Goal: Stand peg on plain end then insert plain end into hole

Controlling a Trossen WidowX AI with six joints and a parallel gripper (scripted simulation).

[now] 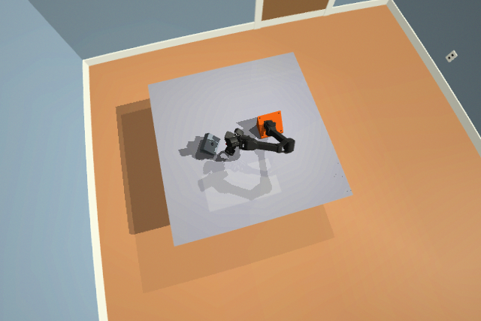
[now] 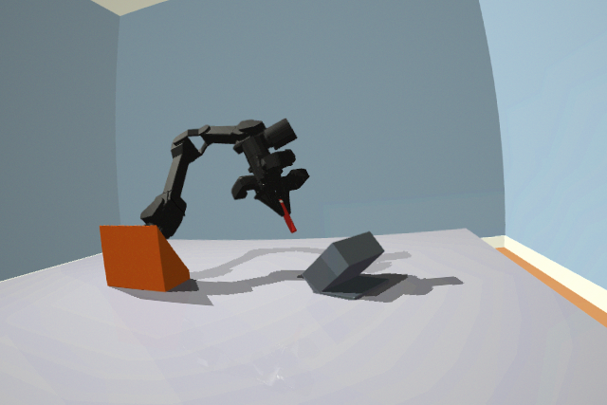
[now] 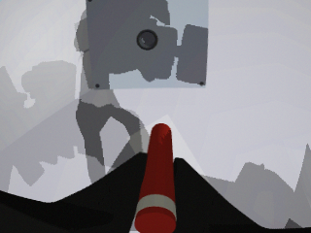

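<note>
My gripper tip is now 130 mm short of the grey sloped panel, 100 mm above it and 50 mm to the left of it. The rest, counted from my gripper tip: red peg 10 mm behind, 10 mm above.
</note>
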